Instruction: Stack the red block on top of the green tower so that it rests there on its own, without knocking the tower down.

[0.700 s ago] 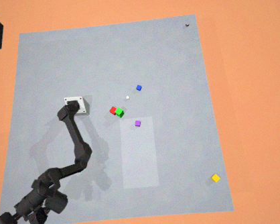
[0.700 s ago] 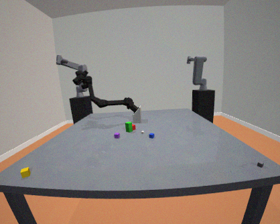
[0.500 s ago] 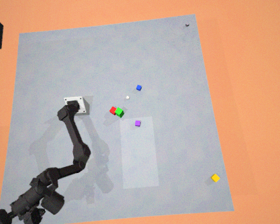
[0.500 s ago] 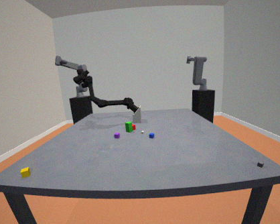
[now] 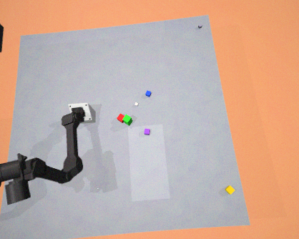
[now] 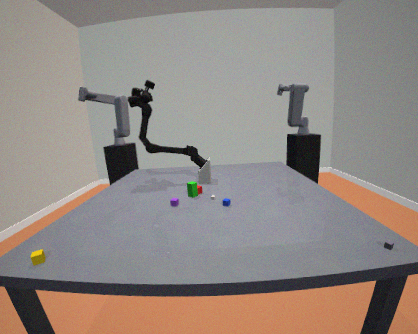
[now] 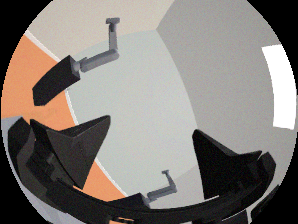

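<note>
Now: the red block 600 mm below my gripper tip, 430 mm ahead of it and 350 mm to the left of it. Also, from my gripper tip: purple cube: 600 mm below, 580 mm ahead, 250 mm to the left; then green block: 560 mm below, 470 mm ahead, 330 mm to the left; then small white cube: 610 mm below, 530 mm ahead, 430 mm to the left.
</note>
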